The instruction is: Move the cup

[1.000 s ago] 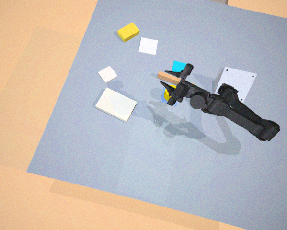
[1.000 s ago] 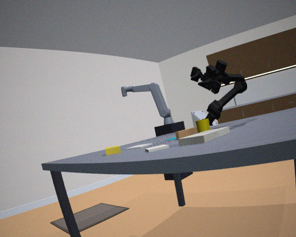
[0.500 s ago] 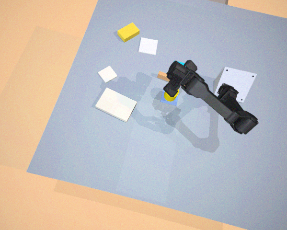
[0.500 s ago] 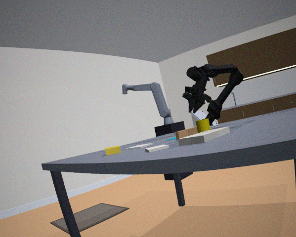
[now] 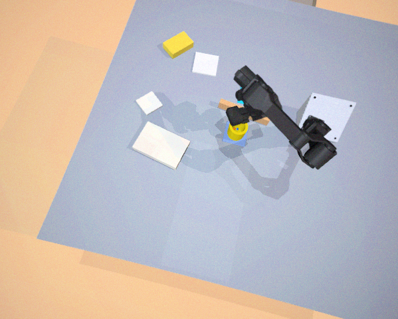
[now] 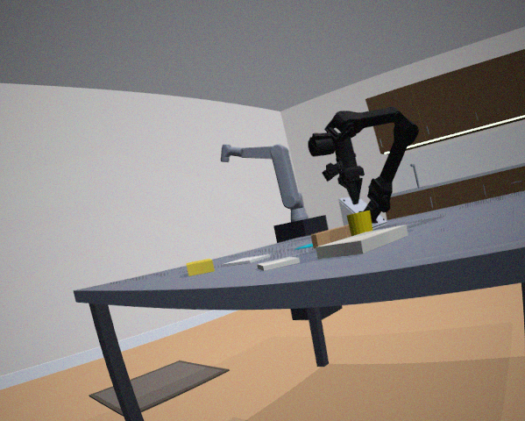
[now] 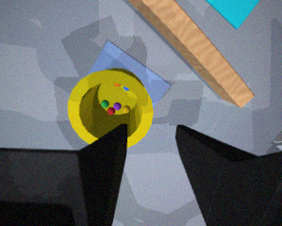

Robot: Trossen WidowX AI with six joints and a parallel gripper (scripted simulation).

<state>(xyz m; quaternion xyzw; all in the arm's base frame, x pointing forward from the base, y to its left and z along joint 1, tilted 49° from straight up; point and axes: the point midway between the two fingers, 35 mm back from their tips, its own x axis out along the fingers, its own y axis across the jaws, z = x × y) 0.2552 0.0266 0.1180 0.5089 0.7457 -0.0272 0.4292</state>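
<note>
Now: the yellow cup 20 mm ahead of my gripper tip, 20 mm to the left of it and 60 mm below it. From my gripper tip the other things lie so: wooden bar 20 mm ahead, 80 mm to the right, 90 mm below; then blue pad 20 mm ahead, 20 mm to the left, 110 mm below.
</note>
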